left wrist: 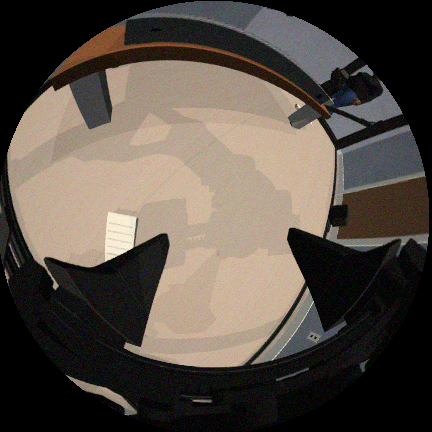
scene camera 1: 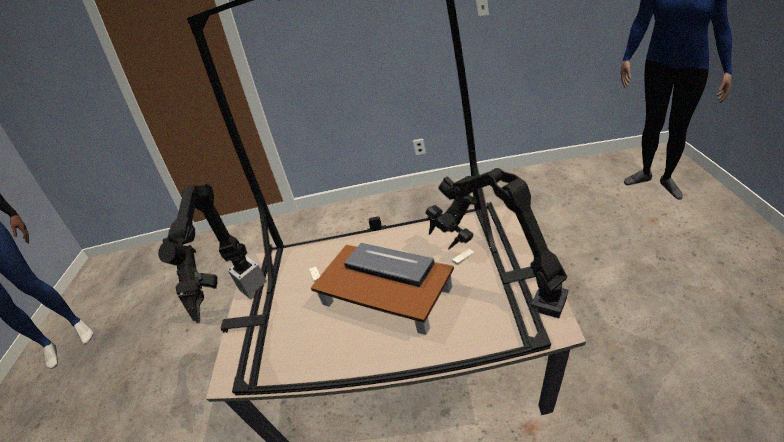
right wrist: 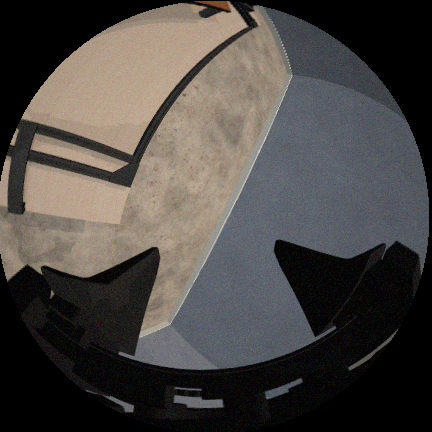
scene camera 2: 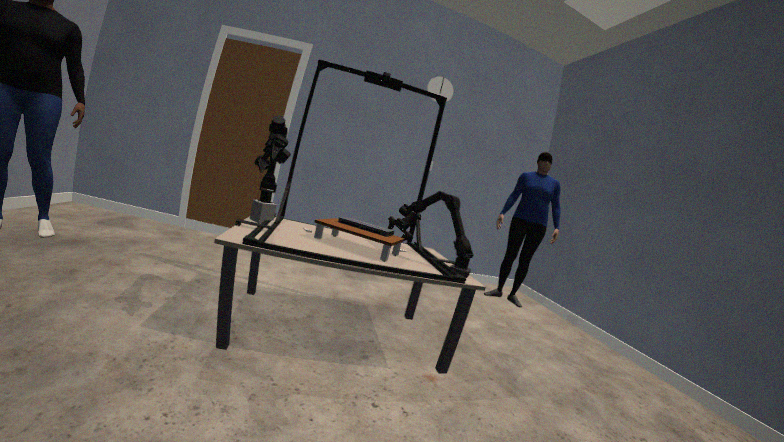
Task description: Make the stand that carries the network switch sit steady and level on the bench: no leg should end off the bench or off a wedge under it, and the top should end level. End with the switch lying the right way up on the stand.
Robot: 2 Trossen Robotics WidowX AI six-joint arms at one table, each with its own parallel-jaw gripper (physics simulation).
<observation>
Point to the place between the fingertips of my left gripper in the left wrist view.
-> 229, 237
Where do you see a network switch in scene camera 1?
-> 412, 269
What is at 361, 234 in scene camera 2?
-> A stand.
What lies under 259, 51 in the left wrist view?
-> A network switch.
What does my left gripper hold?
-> Nothing.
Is my left gripper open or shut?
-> Open.
</observation>
